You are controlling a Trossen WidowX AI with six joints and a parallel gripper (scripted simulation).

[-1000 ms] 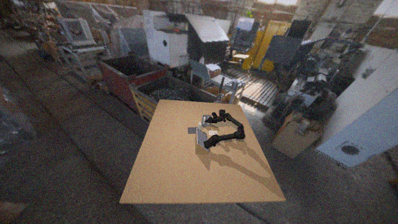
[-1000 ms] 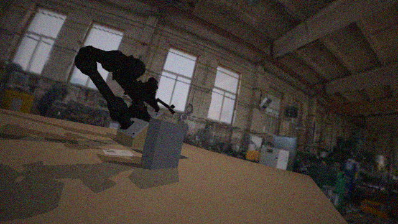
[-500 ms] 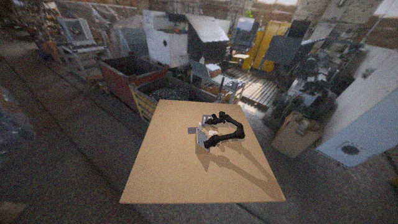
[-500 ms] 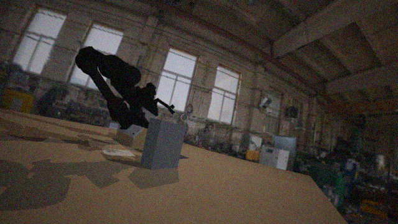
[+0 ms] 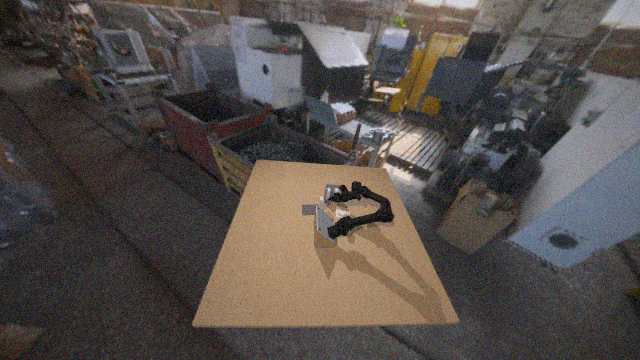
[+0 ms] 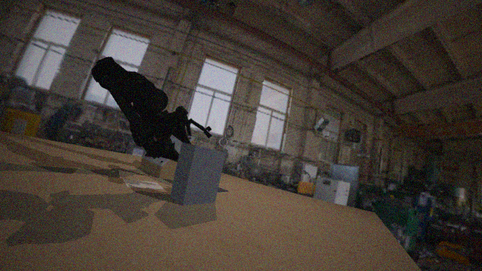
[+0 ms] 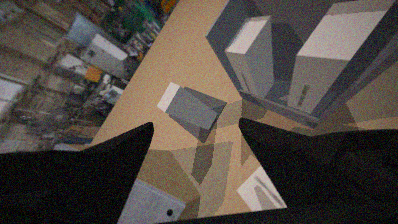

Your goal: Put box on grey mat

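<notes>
Now: gripper tip 1 cm short of the grey mat, 12 cm to the right of it and 11 cm above it. From my gripper tip the other things lie so: paper: 5 cm behind, 10 cm to the right, 12 cm below.
</notes>
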